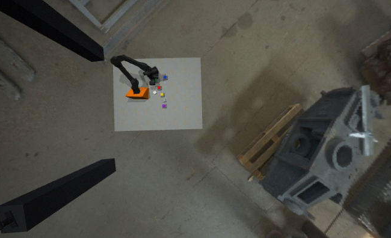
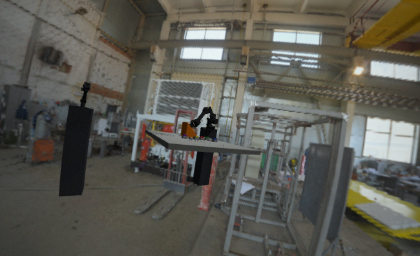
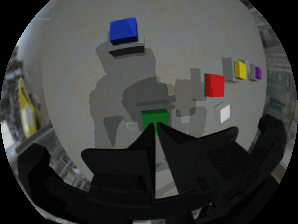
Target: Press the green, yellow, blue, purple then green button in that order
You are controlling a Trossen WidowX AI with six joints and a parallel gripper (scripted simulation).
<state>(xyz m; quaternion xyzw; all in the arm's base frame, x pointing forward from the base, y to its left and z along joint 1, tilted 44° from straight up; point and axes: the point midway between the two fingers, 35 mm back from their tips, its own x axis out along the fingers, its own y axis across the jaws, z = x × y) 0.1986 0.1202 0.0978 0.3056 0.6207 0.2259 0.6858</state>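
Now: the yellow button 19 cm to the right of my gripper tip, 7 cm ahead of it and 1 cm below it. From my gripper tip the other things lie so: red button: 10 cm to the right, 4 cm ahead, 1 cm below; blue button: 13 cm ahead, 2 cm to the left, 1 cm below; green button: 1 cm below.
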